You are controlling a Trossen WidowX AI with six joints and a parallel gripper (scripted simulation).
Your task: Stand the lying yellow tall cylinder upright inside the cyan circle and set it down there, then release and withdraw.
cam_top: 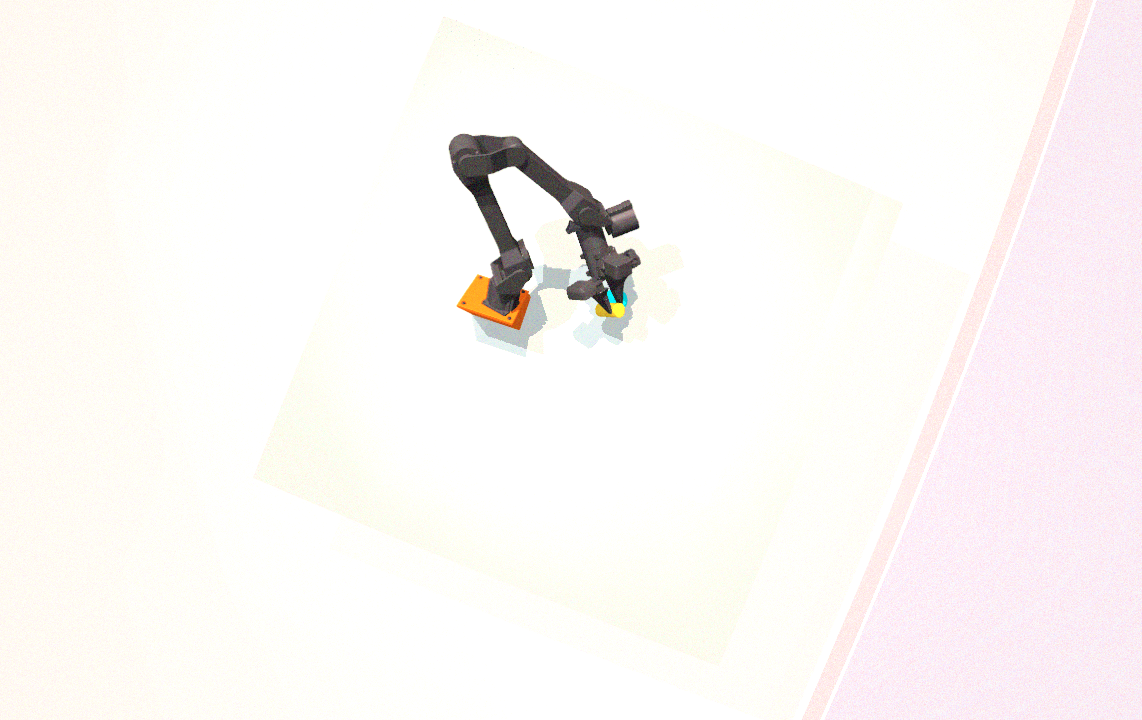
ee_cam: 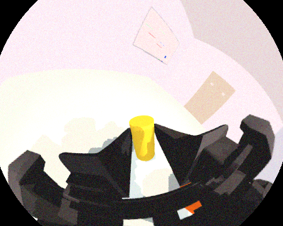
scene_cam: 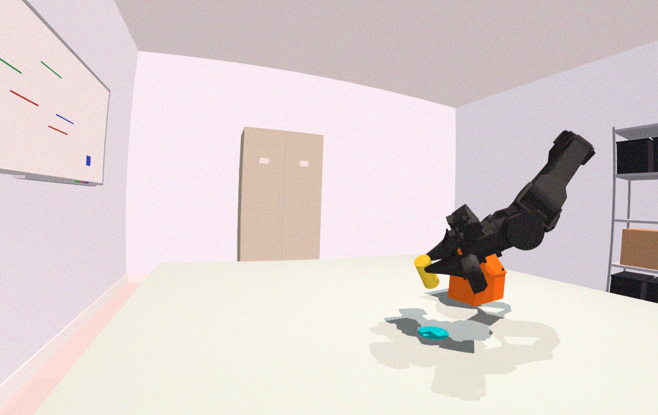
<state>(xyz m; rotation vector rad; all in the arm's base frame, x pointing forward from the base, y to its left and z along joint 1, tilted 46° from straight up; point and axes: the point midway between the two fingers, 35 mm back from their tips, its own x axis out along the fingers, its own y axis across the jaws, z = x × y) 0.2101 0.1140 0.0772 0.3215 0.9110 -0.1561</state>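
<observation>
Right now the cyan circle is 10 mm behind my gripper tip, 40 mm to the left of it and 130 mm below it. From my gripper tip the other things lie so: yellow cylinder: 10 mm behind, 20 mm below.
</observation>
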